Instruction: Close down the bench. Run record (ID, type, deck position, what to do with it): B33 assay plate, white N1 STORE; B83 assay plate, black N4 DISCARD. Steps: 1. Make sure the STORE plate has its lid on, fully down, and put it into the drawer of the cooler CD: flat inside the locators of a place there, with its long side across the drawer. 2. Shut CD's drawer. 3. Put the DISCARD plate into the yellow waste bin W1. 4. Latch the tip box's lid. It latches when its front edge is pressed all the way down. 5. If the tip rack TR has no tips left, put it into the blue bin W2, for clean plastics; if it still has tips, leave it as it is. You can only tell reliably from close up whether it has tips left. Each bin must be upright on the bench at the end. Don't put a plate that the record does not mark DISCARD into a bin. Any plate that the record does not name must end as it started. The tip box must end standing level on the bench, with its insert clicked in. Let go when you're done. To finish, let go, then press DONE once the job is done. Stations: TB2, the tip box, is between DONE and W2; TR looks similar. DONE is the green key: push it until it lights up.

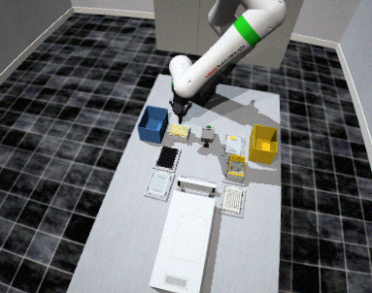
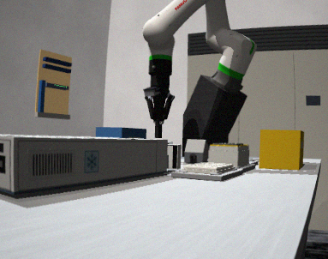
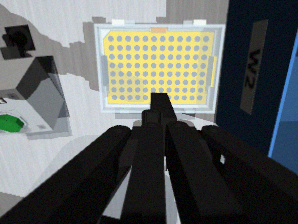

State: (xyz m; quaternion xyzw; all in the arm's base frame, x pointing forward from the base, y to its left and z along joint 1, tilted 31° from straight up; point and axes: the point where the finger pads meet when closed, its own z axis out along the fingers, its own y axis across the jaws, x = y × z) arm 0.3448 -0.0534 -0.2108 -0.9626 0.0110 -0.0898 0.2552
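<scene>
The clear tip box lid lies 3 cm ahead of my hand and 6 cm below it. Also, from my hand: blue bin W2 (4 cm ahead, 15 cm to the right, 8 cm below); then green done key (3 cm behind, 16 cm to the left, 5 cm below); then yellow insert (3 cm ahead, 6 cm below).
</scene>
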